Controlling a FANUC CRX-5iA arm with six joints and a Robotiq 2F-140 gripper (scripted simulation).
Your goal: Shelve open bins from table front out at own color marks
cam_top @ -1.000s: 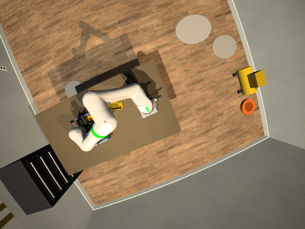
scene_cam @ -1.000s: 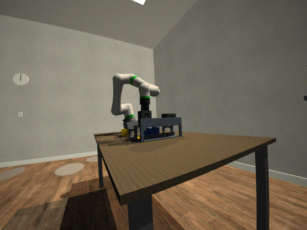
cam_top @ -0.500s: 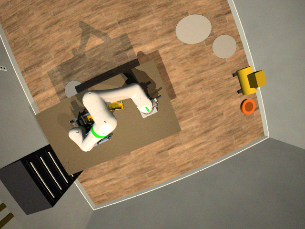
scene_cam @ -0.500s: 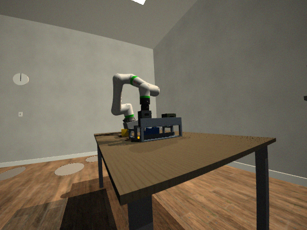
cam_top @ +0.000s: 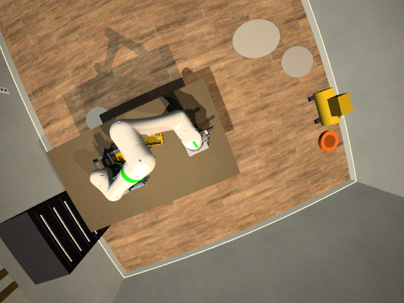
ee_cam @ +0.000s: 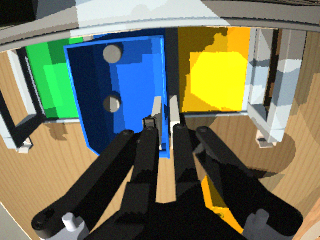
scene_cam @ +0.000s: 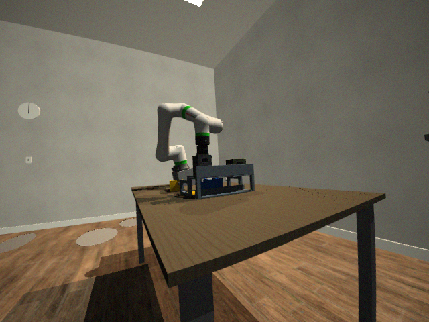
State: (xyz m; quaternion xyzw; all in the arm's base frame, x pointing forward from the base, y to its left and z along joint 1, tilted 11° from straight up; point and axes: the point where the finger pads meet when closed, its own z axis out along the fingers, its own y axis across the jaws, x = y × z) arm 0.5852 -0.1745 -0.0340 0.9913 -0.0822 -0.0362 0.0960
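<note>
My gripper is now 5 cm to the right of the blue bin and 5 cm above it. From my hand the other things lie so: blue mark: 6 cm ahead, 4 cm to the left, 9 cm below; then green mark: 8 cm ahead, 15 cm to the left, 9 cm below; then yellow mark: 4 cm ahead, 7 cm to the right, 9 cm below.
</note>
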